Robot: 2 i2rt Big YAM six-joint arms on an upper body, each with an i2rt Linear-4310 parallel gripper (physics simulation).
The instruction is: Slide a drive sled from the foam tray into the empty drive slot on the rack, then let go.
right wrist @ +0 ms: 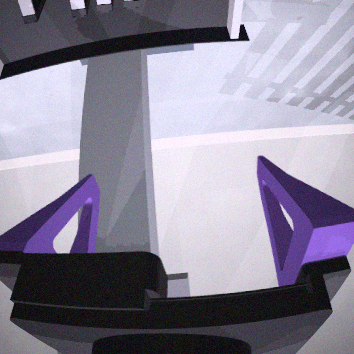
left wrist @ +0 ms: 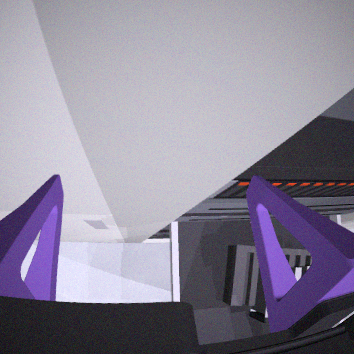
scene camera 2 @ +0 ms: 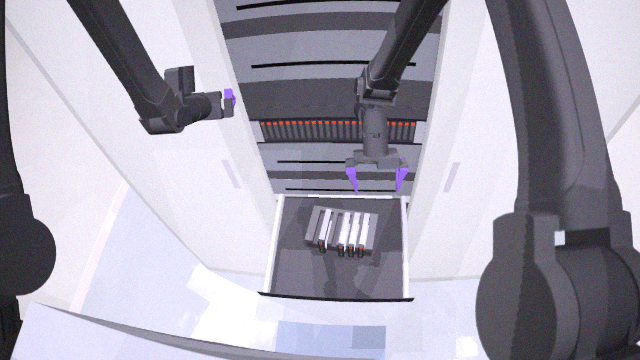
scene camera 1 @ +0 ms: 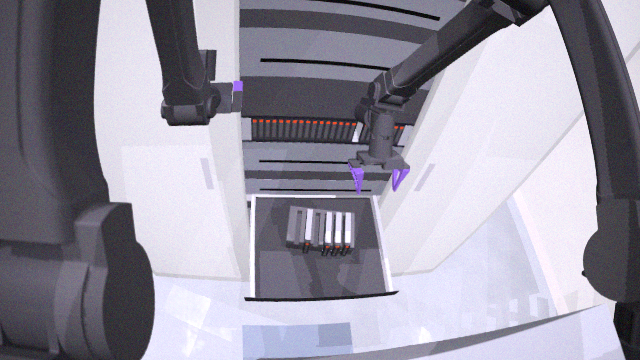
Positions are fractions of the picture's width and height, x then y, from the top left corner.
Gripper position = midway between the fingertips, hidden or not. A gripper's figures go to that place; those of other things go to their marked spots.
My left gripper (scene camera 1: 0.34, 0.26): 0.77 m from the lens. My right gripper (scene camera 1: 0.59, 0.53): 0.81 m from the lens. A shelf (scene camera 1: 0.44, 0.76) is 1.02 m from the lens. A white cabinet wall (scene camera 1: 0.81, 0.27) is 1.00 m from the lens.
